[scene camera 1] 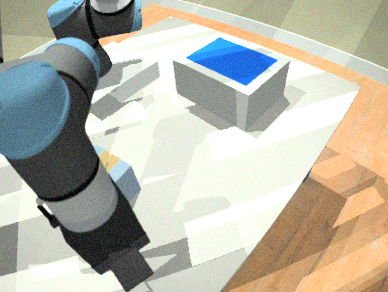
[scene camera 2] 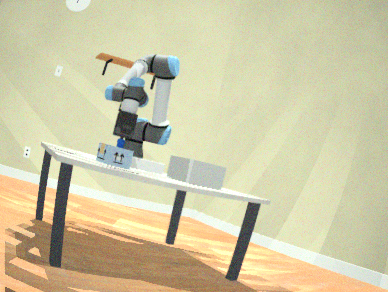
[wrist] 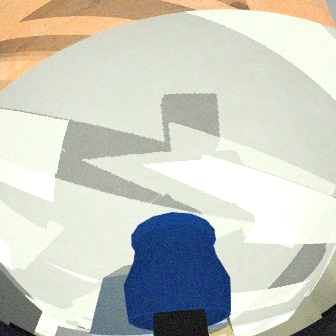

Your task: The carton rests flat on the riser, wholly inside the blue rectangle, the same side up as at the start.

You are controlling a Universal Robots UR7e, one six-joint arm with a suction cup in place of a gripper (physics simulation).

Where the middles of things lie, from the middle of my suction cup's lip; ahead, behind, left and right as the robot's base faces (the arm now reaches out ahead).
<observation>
The carton [scene camera 1: 122,173] lies 18 cm behind my suction cup, 1 cm to the left of it and 6 cm below it. The rest, counted from my suction cup: grey riser [scene camera 2: 190,171]: 27 cm behind, 47 cm to the left, 4 cm below.
</observation>
